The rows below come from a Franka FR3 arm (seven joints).
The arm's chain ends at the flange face. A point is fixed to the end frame.
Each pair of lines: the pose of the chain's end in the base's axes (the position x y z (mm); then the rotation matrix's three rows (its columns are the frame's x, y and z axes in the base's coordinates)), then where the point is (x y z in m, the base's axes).
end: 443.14 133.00 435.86; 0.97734 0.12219 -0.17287; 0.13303 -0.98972 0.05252; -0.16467 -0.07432 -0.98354
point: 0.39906 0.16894 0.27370
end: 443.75 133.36 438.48; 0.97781 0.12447 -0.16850; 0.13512 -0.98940 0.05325; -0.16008 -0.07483 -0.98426
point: 0.40033 0.16939 0.27616
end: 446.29 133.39 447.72; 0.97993 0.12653 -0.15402; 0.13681 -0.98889 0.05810; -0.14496 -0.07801 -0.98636
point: 0.40524 0.17020 0.28496
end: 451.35 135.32 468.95; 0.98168 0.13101 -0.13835; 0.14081 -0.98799 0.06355; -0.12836 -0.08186 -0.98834
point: 0.41280 0.17298 0.30578
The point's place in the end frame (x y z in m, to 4 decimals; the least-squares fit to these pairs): -0.0116 -0.0289 0.1690
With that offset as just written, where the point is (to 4 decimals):
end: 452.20 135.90 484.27; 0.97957 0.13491 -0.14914; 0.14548 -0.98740 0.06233; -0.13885 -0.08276 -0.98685
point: 0.4117 0.1733 0.3215
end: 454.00 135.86 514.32; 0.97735 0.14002 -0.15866; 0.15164 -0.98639 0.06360; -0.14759 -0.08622 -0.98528
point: 0.4118 0.1734 0.3520
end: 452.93 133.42 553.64; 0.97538 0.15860 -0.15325; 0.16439 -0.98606 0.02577; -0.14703 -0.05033 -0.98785
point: 0.4111 0.1644 0.3899
